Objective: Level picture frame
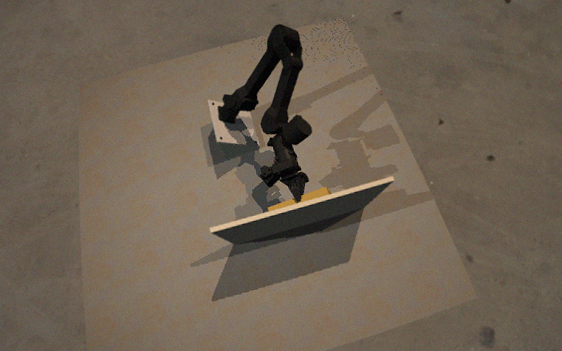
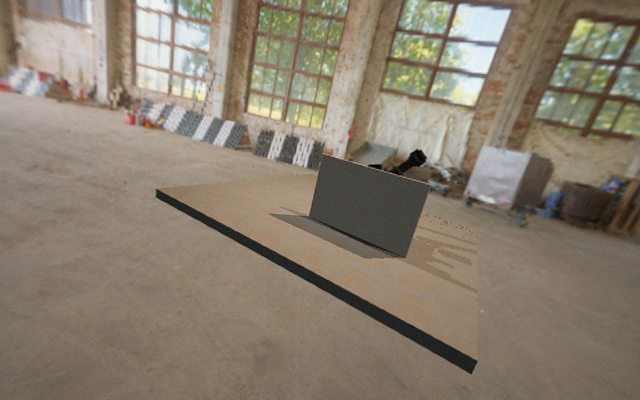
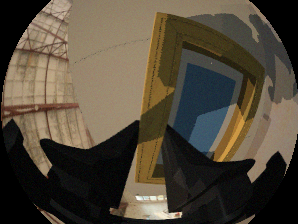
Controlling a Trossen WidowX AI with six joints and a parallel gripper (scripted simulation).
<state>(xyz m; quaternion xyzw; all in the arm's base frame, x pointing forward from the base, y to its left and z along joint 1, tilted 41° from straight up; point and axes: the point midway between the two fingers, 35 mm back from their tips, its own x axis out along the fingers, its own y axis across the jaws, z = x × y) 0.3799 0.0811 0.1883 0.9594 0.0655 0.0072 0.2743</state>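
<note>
Now: gripper tip 5 cm above the picture frame and 1 cm to the right of it. Also, from my gripper tip: wall panel: 7 cm below, 2 cm ahead.
</note>
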